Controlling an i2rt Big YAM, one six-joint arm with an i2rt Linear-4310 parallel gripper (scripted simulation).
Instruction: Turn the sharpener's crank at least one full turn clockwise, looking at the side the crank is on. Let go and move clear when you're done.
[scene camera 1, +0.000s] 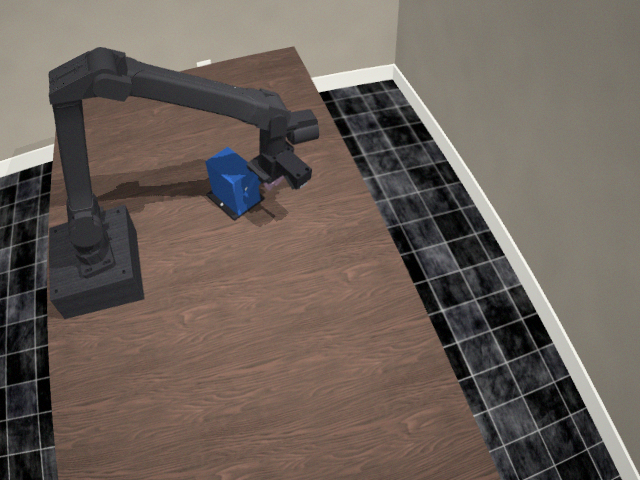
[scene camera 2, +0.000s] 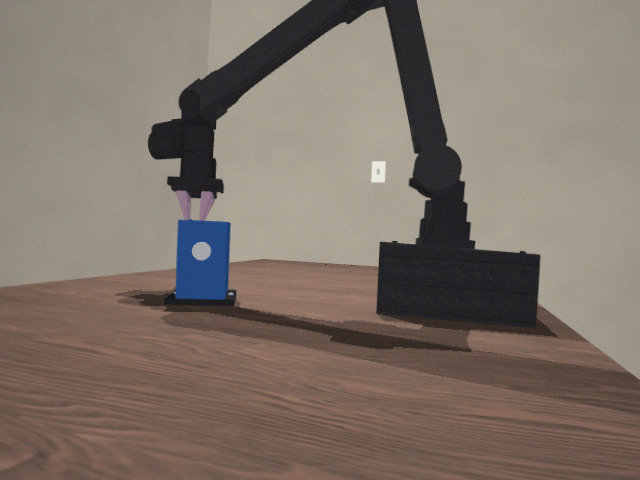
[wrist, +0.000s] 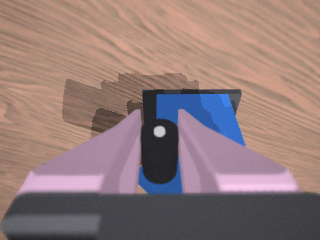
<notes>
In view: my gripper (scene camera 2: 193, 232) and a blue sharpener (scene camera 1: 229, 177).
My gripper shows as well in the wrist view (wrist: 159, 119). The blue sharpener also shows in the wrist view (wrist: 215, 105).
</notes>
